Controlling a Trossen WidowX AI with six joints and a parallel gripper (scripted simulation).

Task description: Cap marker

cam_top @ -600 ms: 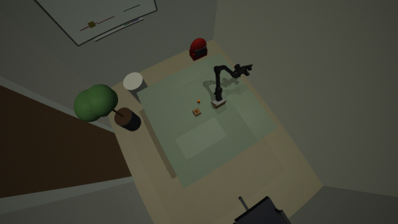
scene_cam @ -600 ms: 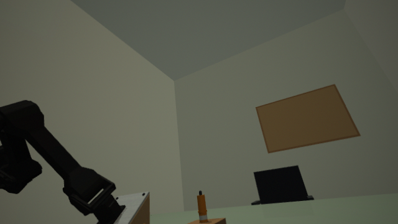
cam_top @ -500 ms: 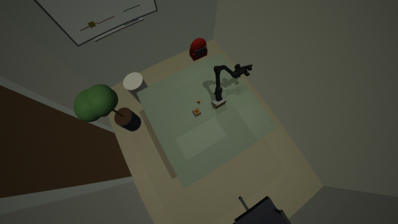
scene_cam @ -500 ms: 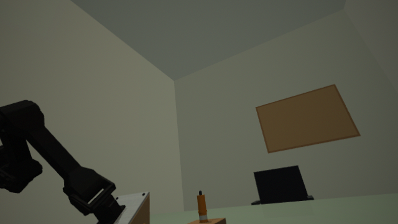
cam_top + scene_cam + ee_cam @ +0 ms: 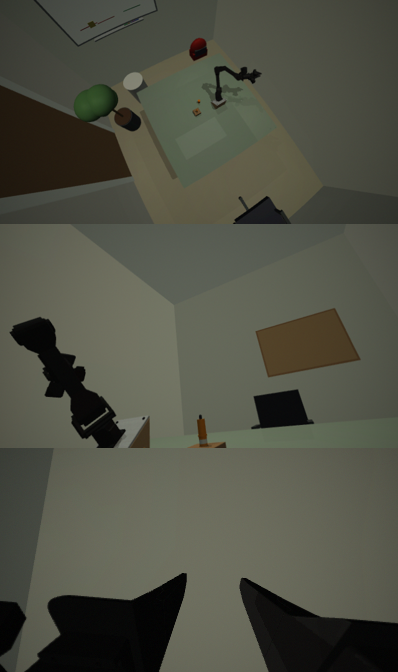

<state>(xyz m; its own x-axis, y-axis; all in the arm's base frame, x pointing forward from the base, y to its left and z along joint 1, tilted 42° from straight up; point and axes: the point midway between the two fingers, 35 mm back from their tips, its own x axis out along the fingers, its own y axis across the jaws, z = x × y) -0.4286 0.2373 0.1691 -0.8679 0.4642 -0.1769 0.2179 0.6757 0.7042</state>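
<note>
Right now my gripper tip is 67 cm short of the marker cap, 32 cm above it and 20 cm to the left of it.
</note>
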